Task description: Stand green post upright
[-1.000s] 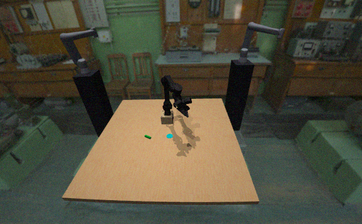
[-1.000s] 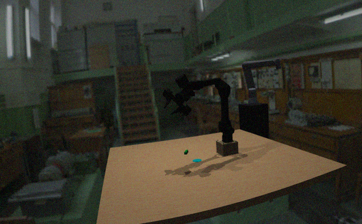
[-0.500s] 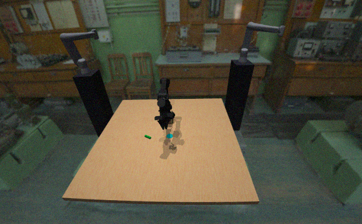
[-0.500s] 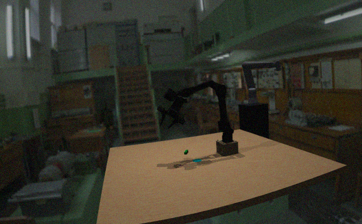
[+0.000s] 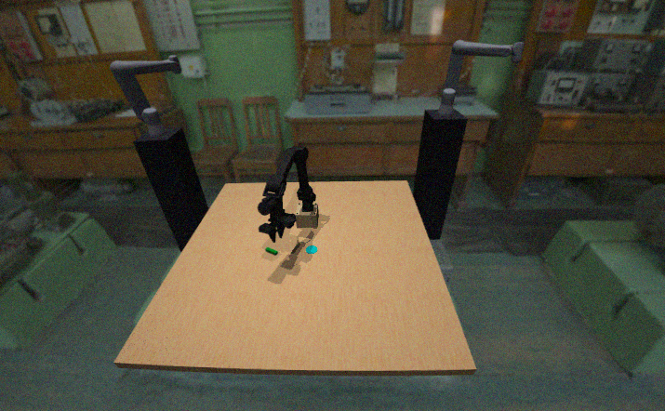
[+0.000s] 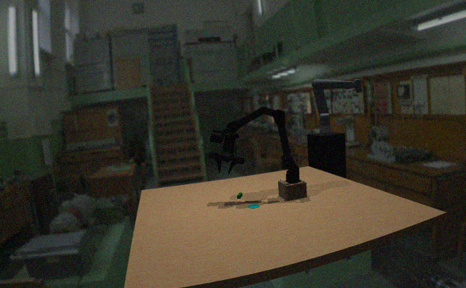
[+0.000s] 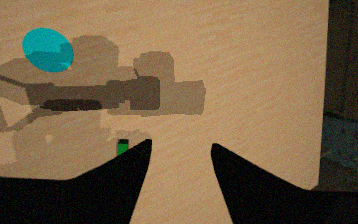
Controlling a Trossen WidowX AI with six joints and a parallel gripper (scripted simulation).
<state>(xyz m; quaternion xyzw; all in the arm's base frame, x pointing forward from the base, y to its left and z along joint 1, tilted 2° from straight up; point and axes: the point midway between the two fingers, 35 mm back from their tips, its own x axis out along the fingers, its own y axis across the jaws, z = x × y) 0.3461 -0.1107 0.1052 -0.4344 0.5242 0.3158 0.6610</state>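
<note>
Now: the green post 160 mm below my gripper tip, 100 mm behind it and 70 mm to the right of it. The rest, counted from my gripper tip: cyan circle 160 mm below, 140 mm to the left, 110 mm behind.
</note>
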